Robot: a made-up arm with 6 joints.
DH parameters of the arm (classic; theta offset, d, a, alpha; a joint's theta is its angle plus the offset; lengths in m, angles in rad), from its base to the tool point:
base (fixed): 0.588 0 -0.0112 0
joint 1: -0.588 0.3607 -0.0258 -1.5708
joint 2: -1.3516 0 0.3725 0
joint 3: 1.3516 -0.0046 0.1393 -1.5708
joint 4: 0 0.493 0.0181 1.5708
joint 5: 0 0.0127 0.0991 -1.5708
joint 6: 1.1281 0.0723 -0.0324 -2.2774
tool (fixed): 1.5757 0.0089 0 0
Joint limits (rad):
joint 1: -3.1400..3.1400
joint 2: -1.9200..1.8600
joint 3: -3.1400..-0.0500
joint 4: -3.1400..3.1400
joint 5: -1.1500..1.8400
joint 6: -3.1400..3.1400
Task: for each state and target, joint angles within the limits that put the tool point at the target. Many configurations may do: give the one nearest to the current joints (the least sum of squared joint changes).
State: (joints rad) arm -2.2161 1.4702 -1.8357 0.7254 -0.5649 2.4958
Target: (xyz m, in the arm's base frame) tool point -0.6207 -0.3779 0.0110
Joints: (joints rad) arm -2.4218 1.3228 -1.6083 0.8756 -0.7919 2.5223
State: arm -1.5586 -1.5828 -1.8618 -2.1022 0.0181 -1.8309
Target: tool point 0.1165 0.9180 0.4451
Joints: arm -1.6000 -1.9200 -2.3674 -2.0689 -0.2306 -1.8435
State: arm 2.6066 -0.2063 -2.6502 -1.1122 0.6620 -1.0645
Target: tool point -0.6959 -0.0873 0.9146
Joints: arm 3.1400 0.2960 -2.0171 -1.3339 -0.0349 -0.9451
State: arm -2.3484 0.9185 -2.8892 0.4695 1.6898 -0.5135
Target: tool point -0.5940 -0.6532 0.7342
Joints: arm -2.3432 0.9884 -2.7398 0.5395 1.2215 -0.3111
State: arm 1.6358 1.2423 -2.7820 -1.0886 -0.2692 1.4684
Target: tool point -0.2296 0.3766 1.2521
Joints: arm 1.8743 0.3723 -2.7971 -0.7987 0.3884 1.6530
